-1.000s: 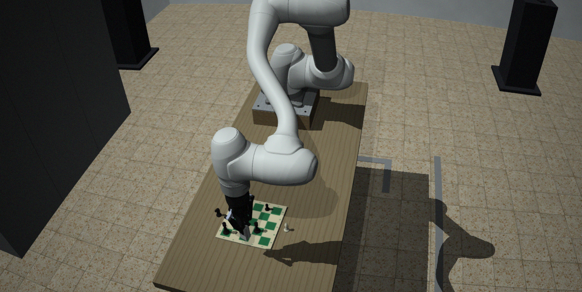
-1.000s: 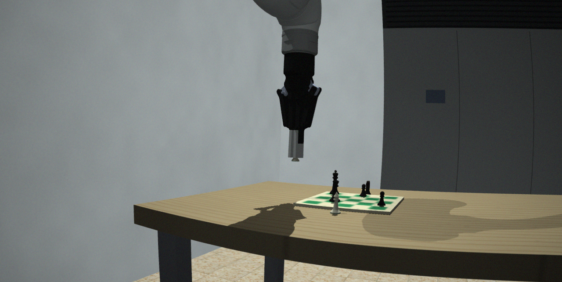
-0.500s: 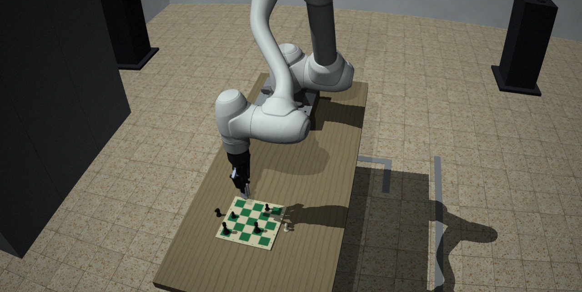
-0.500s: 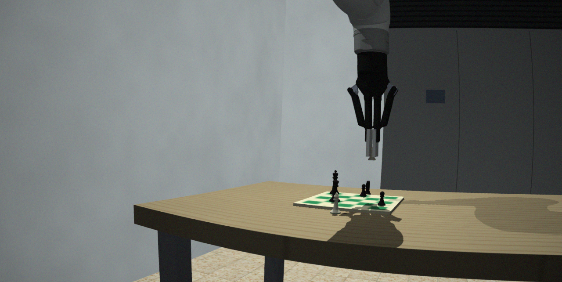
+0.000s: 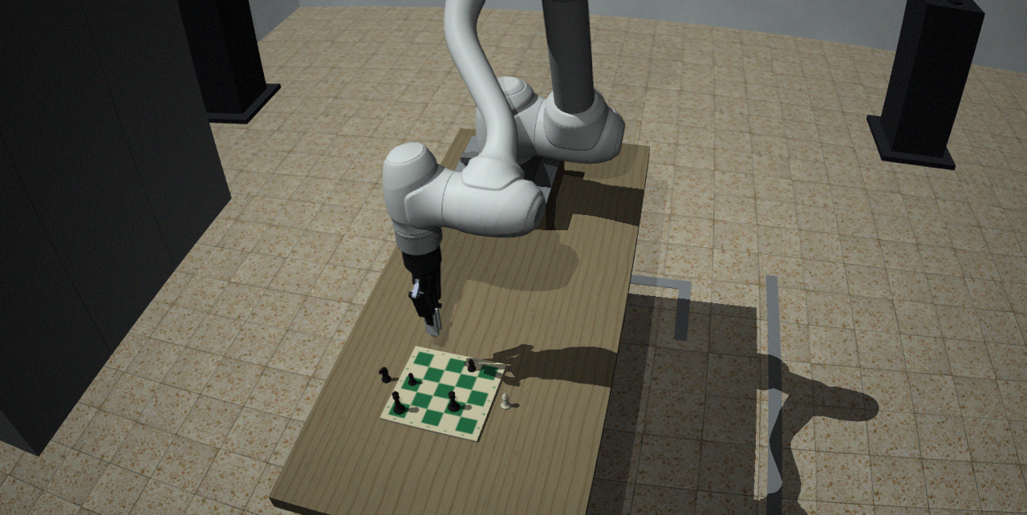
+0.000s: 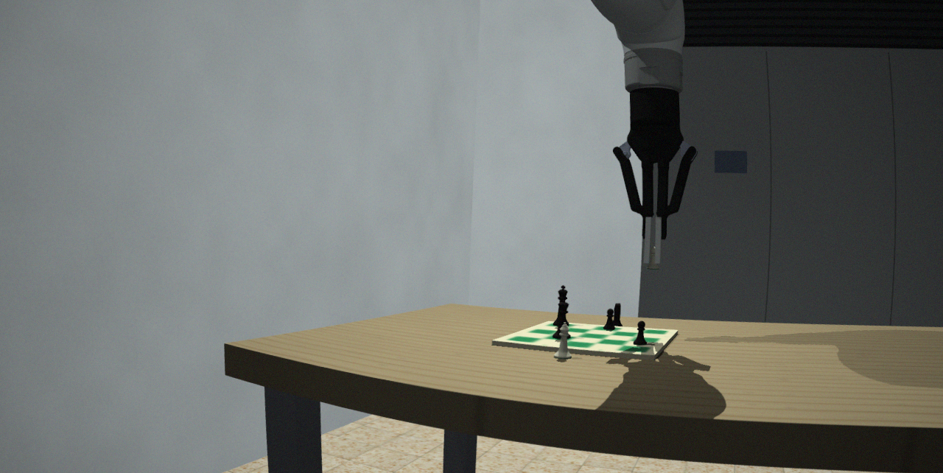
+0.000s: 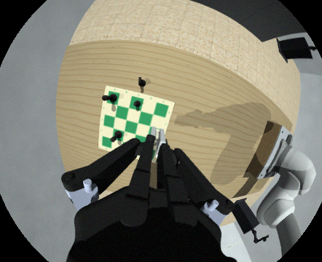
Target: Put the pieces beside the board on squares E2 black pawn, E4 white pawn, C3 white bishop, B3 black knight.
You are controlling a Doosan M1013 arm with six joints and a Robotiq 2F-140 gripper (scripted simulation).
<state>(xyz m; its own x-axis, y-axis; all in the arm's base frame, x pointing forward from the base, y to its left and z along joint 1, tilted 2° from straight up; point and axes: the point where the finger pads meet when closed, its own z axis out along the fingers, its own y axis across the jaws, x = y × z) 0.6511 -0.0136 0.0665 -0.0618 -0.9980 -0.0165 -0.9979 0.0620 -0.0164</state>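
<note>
Now: the green-and-cream chessboard 14 cm below my hand, 8 cm ahead of it and 3 cm to the left of it. From my hand the other things lie so: white bishop: 17 cm to the left, 12 cm below, 9 cm ahead; white pawn: 3 cm below; black knight: 13 cm below, 11 cm to the right, 7 cm ahead.
</note>
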